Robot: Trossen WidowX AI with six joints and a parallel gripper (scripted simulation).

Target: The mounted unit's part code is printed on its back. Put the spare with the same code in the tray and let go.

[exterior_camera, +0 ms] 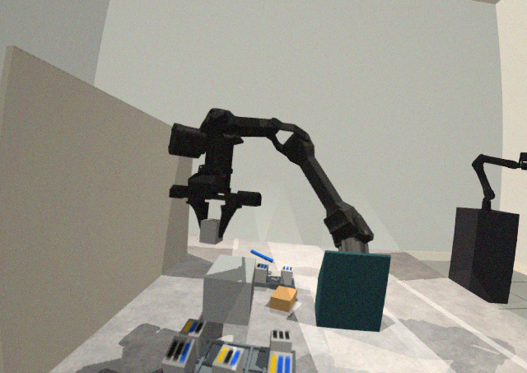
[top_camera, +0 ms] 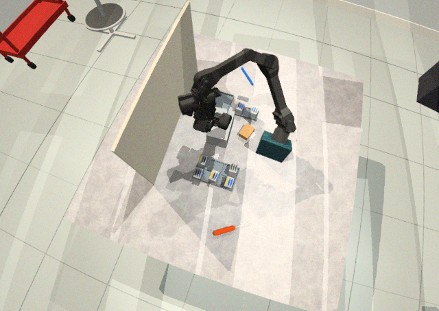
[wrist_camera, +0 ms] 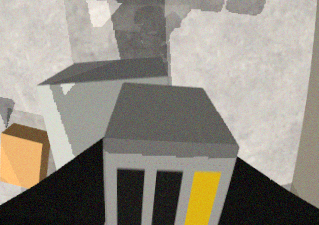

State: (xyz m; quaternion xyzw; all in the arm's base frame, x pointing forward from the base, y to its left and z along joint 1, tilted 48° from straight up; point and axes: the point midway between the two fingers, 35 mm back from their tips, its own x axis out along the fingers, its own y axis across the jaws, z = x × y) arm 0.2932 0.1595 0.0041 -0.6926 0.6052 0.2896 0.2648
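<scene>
Right now the flat grey-blue tray is 5 cm ahead of my gripper tip, 24 cm to the right of it and 18 cm below it. The rest, counted from my gripper tip: tall beige panel (21 cm ahead, 3 cm to the right, 4 cm above); then grey mounted unit (3 cm behind, 7 cm to the right, 14 cm below); then orange block (14 cm behind, 13 cm to the right, 17 cm below).
</scene>
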